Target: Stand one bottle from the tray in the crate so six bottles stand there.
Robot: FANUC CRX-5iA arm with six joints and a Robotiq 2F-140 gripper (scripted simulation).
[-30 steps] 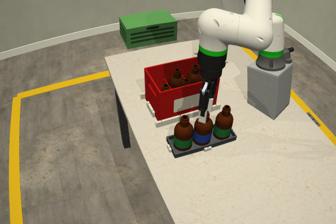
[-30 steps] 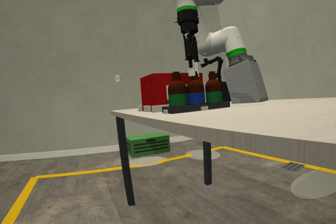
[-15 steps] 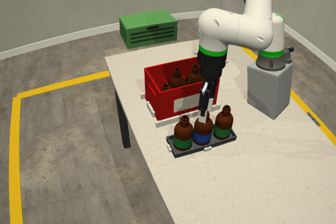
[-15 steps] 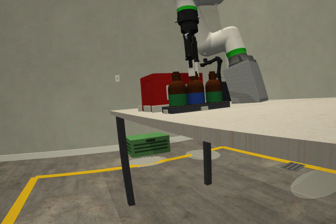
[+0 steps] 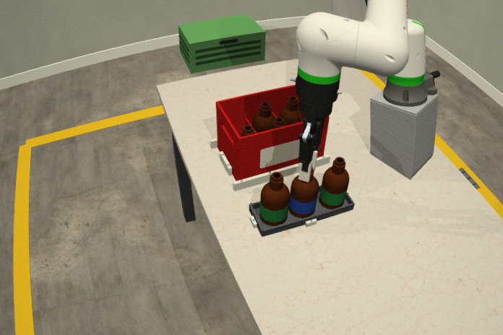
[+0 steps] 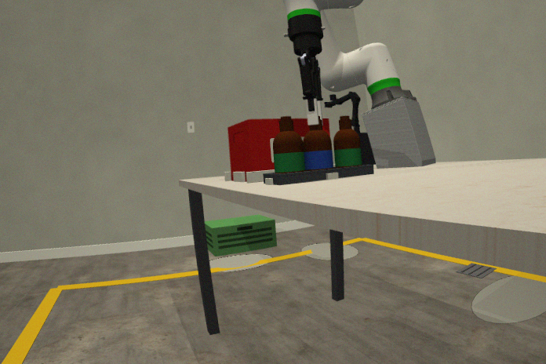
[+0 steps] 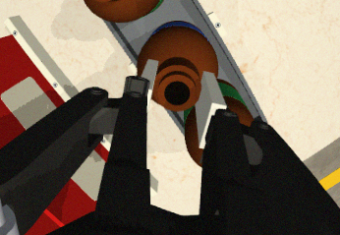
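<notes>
My gripper is now 90 mm above the glass bottle. Also, from my hand: grey tray 160 mm below; red crate 240 mm to the right, 90 mm below, 30 mm behind.
</notes>
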